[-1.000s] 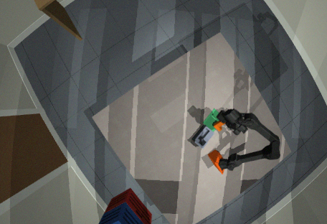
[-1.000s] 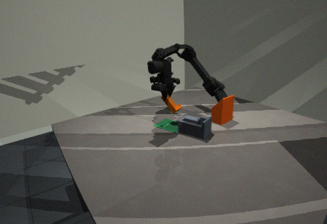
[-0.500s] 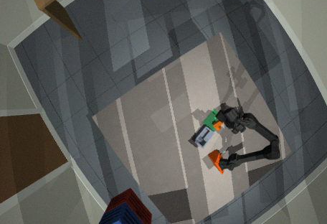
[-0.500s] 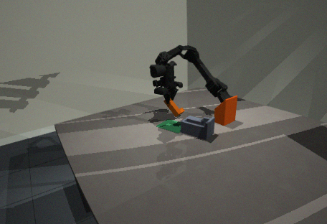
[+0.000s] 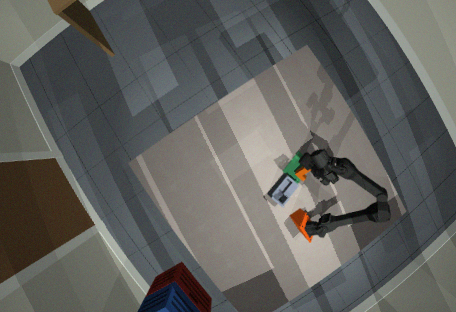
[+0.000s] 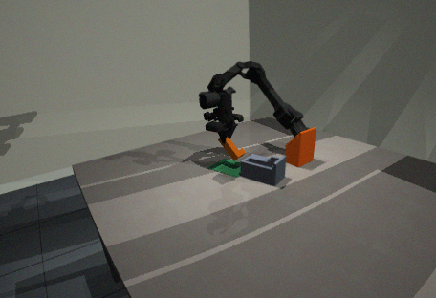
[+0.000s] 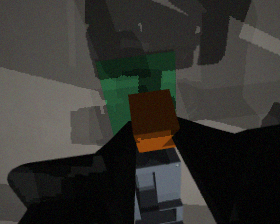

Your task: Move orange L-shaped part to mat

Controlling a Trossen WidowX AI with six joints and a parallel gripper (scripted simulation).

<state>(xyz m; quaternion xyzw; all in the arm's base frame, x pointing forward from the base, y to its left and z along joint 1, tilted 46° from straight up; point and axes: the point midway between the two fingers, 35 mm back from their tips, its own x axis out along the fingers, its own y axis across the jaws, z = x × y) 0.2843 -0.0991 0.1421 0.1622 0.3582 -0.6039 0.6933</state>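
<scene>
My gripper tip is now 1 cm past the green mat, 2 cm to the right of it and 12 cm above it. From my gripper tip the other things lie so: orange L-shaped part: 2 cm behind, 3 cm to the left, 3 cm below.
</scene>
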